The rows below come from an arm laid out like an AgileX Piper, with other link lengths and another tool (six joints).
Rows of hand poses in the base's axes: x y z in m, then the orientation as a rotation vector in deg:
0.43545 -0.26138 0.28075 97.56 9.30 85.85
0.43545 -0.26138 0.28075 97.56 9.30 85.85
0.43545 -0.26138 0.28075 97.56 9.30 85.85
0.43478 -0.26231 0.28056 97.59 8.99 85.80
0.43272 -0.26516 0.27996 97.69 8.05 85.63
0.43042 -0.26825 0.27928 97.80 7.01 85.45
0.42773 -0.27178 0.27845 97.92 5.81 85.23
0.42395 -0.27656 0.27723 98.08 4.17 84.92
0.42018 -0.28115 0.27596 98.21 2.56 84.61
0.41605 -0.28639 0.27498 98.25 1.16 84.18
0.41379 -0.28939 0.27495 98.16 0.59 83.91
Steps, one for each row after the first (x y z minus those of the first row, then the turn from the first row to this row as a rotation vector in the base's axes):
0.00000 0.00000 0.00000 0.00 0.00 0.00
0.00000 0.00000 0.00000 0.00 0.00 0.00
-0.00067 -0.00093 -0.00019 0.14 -0.06 -0.20
-0.00273 -0.00378 -0.00079 0.56 -0.24 -0.82
-0.00503 -0.00687 -0.00147 1.04 -0.45 -1.49
-0.00772 -0.01040 -0.00230 1.59 -0.68 -2.27
-0.01150 -0.01518 -0.00352 2.34 -0.99 -3.34
-0.01527 -0.01977 -0.00479 3.07 -1.31 -4.39
-0.01940 -0.02501 -0.00577 3.60 -1.54 -5.42
-0.02166 -0.02801 -0.00580 3.71 -1.65 -5.93

